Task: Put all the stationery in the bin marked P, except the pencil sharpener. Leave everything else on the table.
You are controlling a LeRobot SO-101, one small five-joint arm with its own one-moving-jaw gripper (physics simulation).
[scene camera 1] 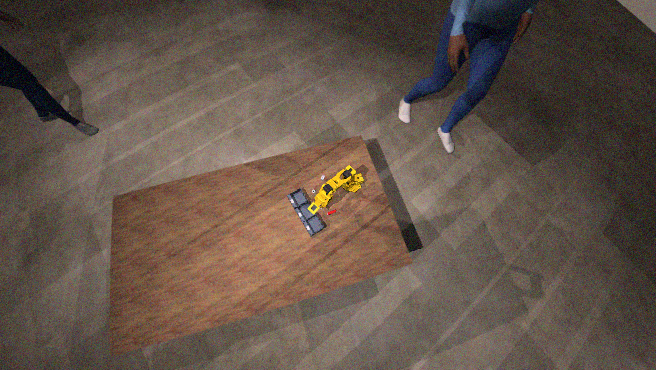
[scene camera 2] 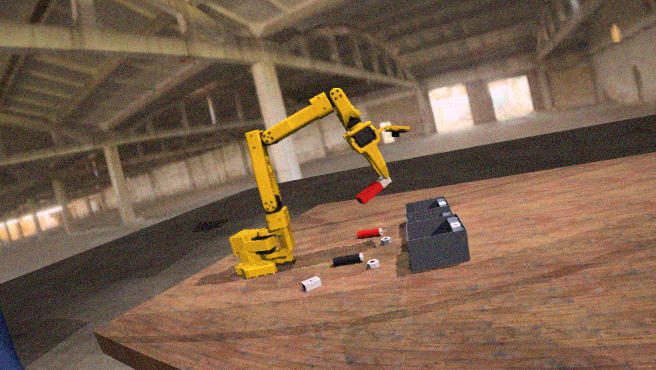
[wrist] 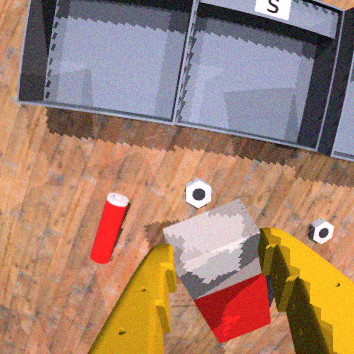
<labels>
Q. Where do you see a three-compartment bin unit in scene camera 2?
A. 436,237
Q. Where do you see an eraser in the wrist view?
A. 215,255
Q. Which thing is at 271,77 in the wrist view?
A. A three-compartment bin unit.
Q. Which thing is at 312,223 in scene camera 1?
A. A three-compartment bin unit.
</labels>
